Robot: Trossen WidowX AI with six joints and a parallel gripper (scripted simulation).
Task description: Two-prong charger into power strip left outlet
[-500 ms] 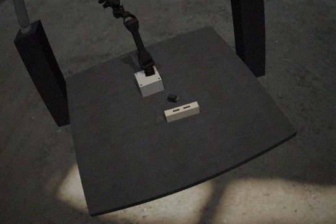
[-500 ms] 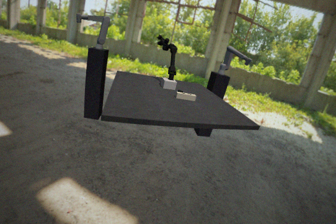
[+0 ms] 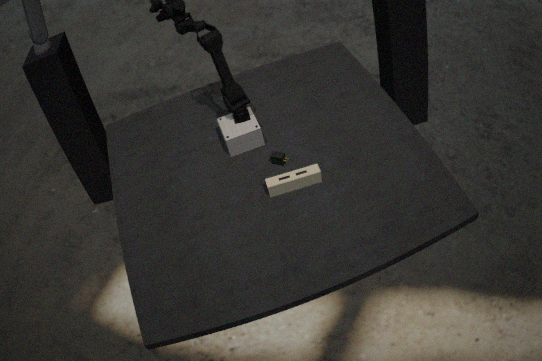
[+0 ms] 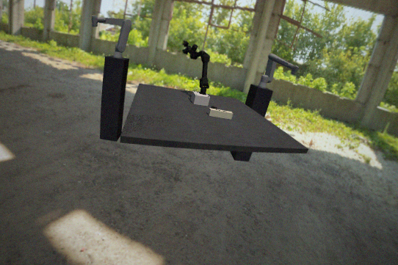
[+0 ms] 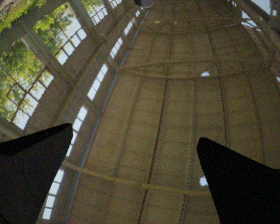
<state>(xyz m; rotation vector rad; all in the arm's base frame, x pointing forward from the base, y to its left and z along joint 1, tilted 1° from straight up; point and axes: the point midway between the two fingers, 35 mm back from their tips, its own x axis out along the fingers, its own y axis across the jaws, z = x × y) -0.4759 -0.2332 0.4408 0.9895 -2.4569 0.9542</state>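
Now: the black two-prong charger 710 mm ahead of my gripper tip, 540 mm below it and 360 mm to the left of it.
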